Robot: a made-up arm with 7 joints. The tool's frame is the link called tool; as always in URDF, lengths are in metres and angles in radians. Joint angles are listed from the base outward.
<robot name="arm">
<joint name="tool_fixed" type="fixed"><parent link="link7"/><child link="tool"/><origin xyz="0 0 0" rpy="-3.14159 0 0"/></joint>
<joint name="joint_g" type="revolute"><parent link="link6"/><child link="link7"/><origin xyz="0.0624 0 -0.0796" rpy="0 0 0"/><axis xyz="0 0.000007 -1"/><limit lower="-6.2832" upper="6.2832"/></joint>
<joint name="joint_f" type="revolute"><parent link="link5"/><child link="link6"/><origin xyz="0 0 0" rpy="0 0 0"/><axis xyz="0 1 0.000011"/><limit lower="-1.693" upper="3.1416"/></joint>
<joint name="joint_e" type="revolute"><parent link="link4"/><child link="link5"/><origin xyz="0.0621 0 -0.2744" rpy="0 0 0"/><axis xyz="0 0.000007 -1"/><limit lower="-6.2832" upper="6.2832"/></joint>
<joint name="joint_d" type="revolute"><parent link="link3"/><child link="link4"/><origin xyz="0.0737 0 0" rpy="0 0 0"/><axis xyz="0 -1 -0.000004"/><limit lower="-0.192" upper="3.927"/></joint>
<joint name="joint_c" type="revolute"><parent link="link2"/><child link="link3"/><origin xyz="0 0 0.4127" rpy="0 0 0"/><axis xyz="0 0 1"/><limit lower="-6.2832" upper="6.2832"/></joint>
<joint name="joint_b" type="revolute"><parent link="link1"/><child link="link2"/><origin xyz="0 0 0" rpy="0 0 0"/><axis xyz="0 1 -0.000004"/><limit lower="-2.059" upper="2.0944"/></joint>
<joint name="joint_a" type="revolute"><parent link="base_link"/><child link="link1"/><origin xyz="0 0 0.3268" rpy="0 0 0"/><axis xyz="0 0 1"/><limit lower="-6.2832" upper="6.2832"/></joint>
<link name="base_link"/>
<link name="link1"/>
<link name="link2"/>
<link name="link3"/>
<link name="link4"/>
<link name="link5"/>
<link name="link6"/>
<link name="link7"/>
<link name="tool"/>
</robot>
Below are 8 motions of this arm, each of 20 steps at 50 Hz.
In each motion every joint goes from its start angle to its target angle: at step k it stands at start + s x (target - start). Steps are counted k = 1, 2, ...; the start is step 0. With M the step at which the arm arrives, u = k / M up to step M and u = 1 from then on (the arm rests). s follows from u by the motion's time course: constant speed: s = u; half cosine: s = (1 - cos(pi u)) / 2; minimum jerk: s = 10 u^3 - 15 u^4 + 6 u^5.
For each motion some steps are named. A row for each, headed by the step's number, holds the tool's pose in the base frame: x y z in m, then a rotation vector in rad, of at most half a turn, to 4 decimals.
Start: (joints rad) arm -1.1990 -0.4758 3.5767 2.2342 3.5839 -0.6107 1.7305
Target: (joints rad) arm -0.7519 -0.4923 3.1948 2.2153 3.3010 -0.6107 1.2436
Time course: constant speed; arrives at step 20
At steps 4, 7, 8, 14, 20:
4: -0.3701 0.4073 0.7021 0.4361 -1.9627 -0.9589
7: -0.3836 0.4000 0.6942 0.5733 -1.9890 -1.0332
8: -0.3880 0.3975 0.6918 0.6203 -1.9957 -1.0577
14: -0.4127 0.3805 0.6788 0.9146 -2.0146 -1.2018
20: -0.4348 0.3611 0.6693 1.2263 -1.9925 -1.3402

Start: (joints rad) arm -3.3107 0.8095 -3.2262 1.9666 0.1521 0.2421 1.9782
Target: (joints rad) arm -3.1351 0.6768 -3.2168 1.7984 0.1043 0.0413 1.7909
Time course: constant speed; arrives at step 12
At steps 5, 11, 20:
5: -0.1596 -0.0221 1.0490 -0.2866 0.6301 -1.1938
11: -0.0884 -0.0353 1.0493 -0.3741 0.6493 -1.2184
20: -0.0766 -0.0362 1.0486 -0.3897 0.6511 -1.2224

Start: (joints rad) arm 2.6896 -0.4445 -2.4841 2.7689 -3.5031 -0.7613 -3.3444
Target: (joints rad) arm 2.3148 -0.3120 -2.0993 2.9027 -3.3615 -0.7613 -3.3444
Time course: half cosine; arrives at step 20
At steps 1, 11, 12, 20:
1: 0.4534 -0.1105 0.8525 2.0400 0.0757 2.1021
11: 0.3762 -0.1326 0.9093 1.8866 -0.0247 2.3513
12: 0.3654 -0.1339 0.9163 1.8628 -0.0334 2.3827
20: 0.3161 -0.1344 0.9456 1.7480 -0.0578 2.5183

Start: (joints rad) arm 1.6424 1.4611 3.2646 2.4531 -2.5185 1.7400 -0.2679
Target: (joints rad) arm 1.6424 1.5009 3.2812 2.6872 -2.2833 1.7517 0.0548
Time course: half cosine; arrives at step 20
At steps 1, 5, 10, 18, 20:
1: -0.0819 0.7191 0.5868 -1.0059 -1.9785 -0.0564
5: -0.0854 0.7232 0.5737 -1.0437 -1.9570 0.0333
10: -0.0939 0.7317 0.5406 -1.1399 -1.8948 0.2598
18: -0.1049 0.7387 0.4963 -1.2695 -1.7927 0.5650
20: -0.1054 0.7390 0.4940 -1.2762 -1.7868 0.5807

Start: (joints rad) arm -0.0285 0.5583 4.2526 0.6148 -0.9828 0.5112 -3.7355
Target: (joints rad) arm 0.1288 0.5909 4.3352 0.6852 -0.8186 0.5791 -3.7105
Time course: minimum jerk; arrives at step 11
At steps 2, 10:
2: -0.0484 -0.3172 0.5280 -0.6086 -2.0070 0.4332
10: 0.0290 -0.3395 0.5354 -0.5769 -2.0453 0.5934

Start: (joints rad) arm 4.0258 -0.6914 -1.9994 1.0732 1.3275 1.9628 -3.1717
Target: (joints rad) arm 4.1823 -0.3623 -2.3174 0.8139 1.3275 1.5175 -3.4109
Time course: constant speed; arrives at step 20
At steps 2, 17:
2: -0.1350 0.4127 0.5127 0.7571 -0.5569 -0.1593
17: -0.1454 0.3767 0.4647 0.8728 -1.0872 -0.3119

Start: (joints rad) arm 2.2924 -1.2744 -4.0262 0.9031 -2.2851 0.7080 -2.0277
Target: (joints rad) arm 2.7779 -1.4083 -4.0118 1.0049 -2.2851 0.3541 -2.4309
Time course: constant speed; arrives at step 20
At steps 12, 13, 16, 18, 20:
12: 0.0871 -0.4160 0.1124 0.6653 -1.8630 0.6390
13: 0.0975 -0.4126 0.1095 0.7085 -1.8585 0.6256
16: 0.1279 -0.4011 0.1007 0.8385 -1.8383 0.5846
18: 0.1476 -0.3920 0.0949 0.9250 -1.8191 0.5564
20: 0.1666 -0.3819 0.0893 1.0111 -1.7953 0.5276

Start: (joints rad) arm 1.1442 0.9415 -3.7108 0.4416 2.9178 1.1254 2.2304
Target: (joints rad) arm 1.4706 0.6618 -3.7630 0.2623 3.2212 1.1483 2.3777
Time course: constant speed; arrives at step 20
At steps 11, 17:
11: -0.1850 -0.0563 0.5771 0.5070 -0.8661 0.2427
17: -0.1786 -0.0881 0.5475 0.5781 -1.0016 0.3325

